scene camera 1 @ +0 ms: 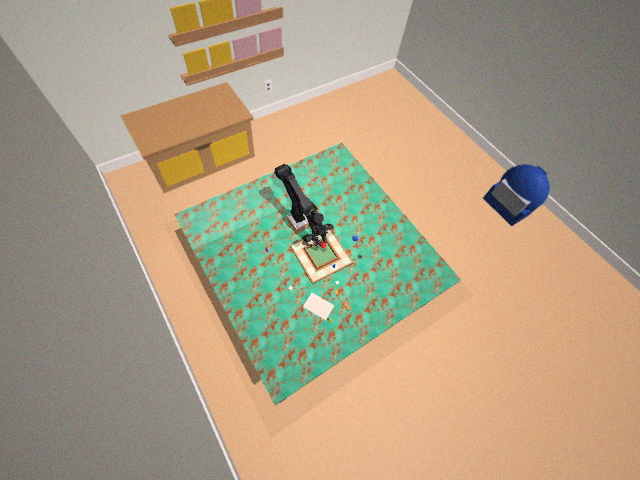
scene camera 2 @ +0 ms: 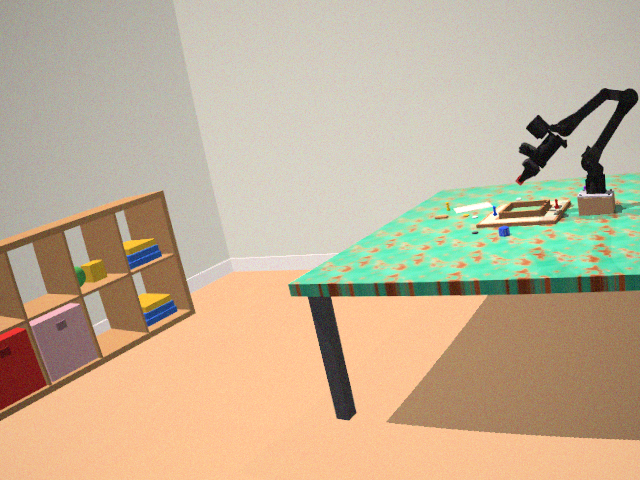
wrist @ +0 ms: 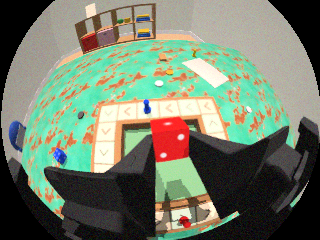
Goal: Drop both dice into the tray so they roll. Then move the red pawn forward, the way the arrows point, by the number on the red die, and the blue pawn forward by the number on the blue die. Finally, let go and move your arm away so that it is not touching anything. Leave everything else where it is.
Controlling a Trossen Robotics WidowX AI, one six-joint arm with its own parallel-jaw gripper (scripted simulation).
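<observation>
Gripper (scene camera 2: pixel 520 180), also in the wrist view (wrist: pixel 168 137). Tray (wrist: pixel 175 179).
</observation>
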